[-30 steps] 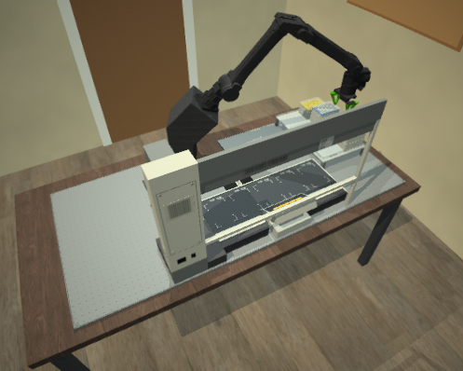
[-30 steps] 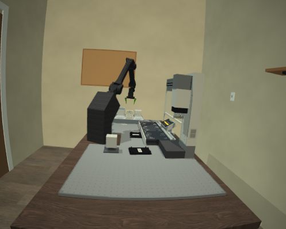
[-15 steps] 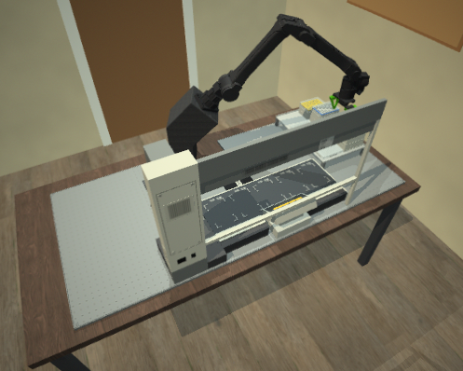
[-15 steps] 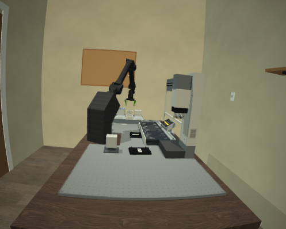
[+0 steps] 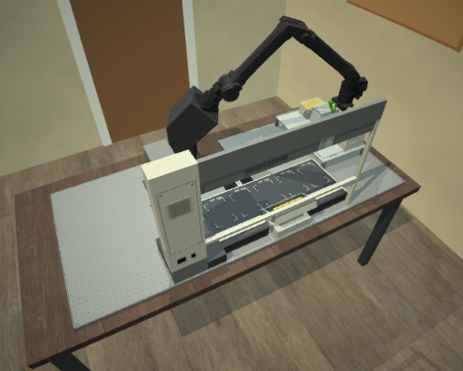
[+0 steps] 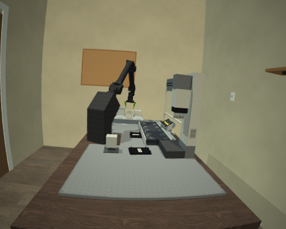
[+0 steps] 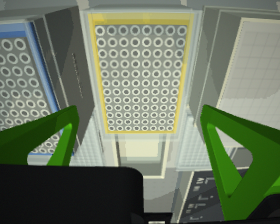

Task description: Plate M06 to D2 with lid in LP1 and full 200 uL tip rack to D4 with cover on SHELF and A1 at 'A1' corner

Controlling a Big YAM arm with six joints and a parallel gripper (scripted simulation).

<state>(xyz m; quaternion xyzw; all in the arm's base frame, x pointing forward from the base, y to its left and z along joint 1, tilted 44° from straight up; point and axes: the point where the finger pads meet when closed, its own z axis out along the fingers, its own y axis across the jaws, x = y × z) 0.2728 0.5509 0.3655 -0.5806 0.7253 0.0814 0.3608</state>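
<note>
The yellow-framed tip rack is 1 cm ahead of my hand, 1 cm to the right of it and 7 cm below it. From my hand the other things lie so: shelf unit (6 cm behind, 6 cm to the right, 11 cm below); then cream item (1 cm behind, 13 cm to the right, 10 cm below); then shelf label (7 cm behind, 23 cm to the right, 17 cm below).
</note>
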